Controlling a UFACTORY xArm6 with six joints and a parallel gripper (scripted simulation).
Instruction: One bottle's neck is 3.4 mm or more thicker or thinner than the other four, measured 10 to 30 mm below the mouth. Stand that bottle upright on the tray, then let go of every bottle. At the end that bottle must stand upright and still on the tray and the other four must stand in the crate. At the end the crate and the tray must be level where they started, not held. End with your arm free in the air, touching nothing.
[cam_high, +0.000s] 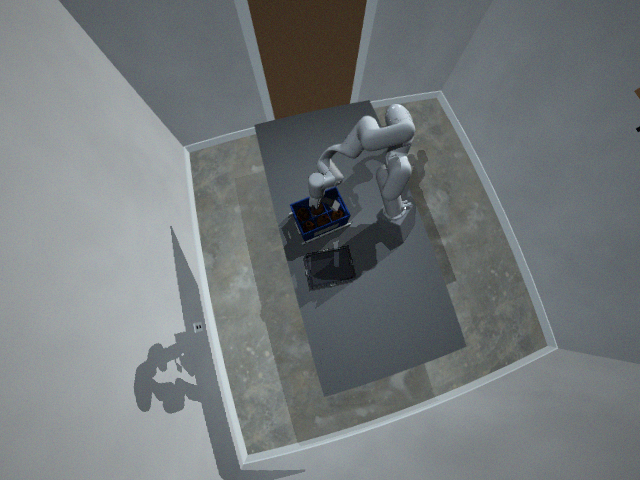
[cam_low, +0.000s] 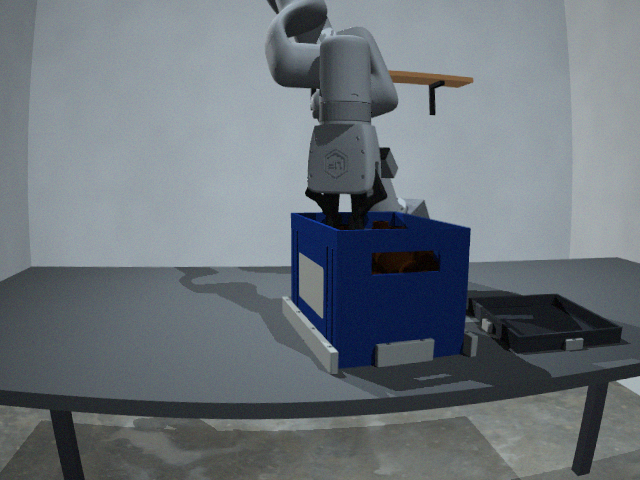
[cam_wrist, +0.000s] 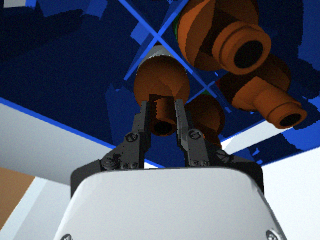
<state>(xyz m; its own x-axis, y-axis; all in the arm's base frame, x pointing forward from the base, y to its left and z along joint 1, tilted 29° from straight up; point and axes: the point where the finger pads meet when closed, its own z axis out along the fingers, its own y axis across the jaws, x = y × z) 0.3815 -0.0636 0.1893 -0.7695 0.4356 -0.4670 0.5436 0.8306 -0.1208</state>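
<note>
Right now the bottle is 70 mm below my hand. Also, from my hand: blue crate 10 mm behind, 40 mm to the left, 80 mm below; then dark tray 10 mm ahead, 330 mm to the left, 150 mm below.
</note>
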